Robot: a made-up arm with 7 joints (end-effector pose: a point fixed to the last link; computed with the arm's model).
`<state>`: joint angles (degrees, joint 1 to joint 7).
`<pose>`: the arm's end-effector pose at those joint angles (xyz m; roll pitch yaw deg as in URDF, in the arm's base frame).
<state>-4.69 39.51 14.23 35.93 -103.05 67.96 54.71</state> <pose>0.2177 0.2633 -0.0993 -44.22 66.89 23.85</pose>
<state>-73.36 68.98 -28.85 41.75 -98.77 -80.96 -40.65</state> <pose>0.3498 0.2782 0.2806 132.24 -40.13 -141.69</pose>
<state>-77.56 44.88 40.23 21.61 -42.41 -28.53 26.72</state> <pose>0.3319 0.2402 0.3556 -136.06 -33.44 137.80</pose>
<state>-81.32 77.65 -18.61 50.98 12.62 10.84 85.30</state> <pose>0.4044 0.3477 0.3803 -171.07 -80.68 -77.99</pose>
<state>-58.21 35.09 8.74 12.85 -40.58 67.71 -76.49</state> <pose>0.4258 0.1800 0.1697 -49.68 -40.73 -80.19</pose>
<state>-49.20 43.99 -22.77 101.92 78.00 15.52 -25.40</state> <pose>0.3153 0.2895 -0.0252 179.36 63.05 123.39</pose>
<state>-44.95 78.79 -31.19 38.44 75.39 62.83 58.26</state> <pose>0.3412 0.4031 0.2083 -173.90 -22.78 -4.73</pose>
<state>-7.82 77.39 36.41 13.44 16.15 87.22 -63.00</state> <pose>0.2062 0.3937 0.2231 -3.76 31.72 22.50</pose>
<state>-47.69 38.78 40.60 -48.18 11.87 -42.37 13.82</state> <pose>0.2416 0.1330 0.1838 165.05 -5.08 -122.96</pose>
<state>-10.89 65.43 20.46 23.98 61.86 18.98 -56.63</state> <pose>0.2391 0.3556 0.1023 80.11 63.93 34.25</pose>
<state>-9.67 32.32 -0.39 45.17 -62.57 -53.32 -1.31</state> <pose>0.1900 0.2358 -0.0909 -22.17 -46.81 29.21</pose>
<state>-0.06 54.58 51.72 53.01 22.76 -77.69 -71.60</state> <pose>0.0942 0.3893 0.0610 17.26 38.25 -76.40</pose>
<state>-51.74 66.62 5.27 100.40 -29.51 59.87 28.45</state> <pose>0.2976 0.4006 0.0759 32.50 42.52 94.11</pose>
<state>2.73 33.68 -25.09 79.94 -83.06 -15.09 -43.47</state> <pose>0.0139 0.2767 -0.1523 -39.33 16.72 10.54</pose>
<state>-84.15 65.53 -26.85 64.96 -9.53 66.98 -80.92</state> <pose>0.3932 0.3245 0.3246 -49.89 13.04 -29.18</pose>
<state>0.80 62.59 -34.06 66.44 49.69 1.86 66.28</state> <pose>0.0504 0.4258 -0.0967 118.97 50.84 -6.44</pose>
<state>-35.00 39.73 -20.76 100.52 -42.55 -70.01 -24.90</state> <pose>0.2564 0.2650 -0.0535 22.07 -14.52 -26.98</pose>
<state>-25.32 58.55 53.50 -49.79 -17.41 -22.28 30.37</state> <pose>0.1682 0.1866 0.1986 154.91 -26.57 -133.80</pose>
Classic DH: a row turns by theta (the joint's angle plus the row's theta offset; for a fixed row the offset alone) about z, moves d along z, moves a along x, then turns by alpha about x. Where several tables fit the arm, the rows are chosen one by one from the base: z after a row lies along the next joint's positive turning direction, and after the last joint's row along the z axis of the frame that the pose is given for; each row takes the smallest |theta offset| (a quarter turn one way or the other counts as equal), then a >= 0, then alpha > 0; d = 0 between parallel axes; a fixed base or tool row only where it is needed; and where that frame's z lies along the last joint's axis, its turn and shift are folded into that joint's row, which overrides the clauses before.
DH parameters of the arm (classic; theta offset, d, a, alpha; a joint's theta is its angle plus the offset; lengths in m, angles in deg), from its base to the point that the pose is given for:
base (fixed): -4.07 0.2239 0.0258 -74.51
joint 1: -75.12 0.0469 -0.0251 -90
joint 2: 74 0.0461 0.0026 90
joint 3: 90 -0.2954 0.0245 -90
joint 4: -90 -0.004 0.0088 -90
joint 5: 0 0.1166 -0.0051 90
joint 6: 90 0.0083 0.0542 90
joint 7: 55.73 0.0171 -0.0382 -34.46
tool (fixed): -76.88 0.0089 0 0

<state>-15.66 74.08 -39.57 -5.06 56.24 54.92 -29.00</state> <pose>0.2259 0.2730 0.0272 115.08 53.92 26.70</pose>
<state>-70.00 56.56 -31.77 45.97 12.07 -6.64 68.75</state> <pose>0.4829 0.2004 0.1921 106.81 -53.96 -41.46</pose>
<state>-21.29 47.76 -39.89 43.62 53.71 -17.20 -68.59</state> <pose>0.2336 0.2207 -0.0848 -84.05 34.85 -170.79</pose>
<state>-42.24 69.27 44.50 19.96 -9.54 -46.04 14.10</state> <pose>0.2619 0.3127 0.2839 147.84 -47.96 -105.69</pose>
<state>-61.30 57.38 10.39 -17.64 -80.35 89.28 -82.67</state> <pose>0.3566 0.1993 0.2820 -44.54 -32.74 -120.96</pose>
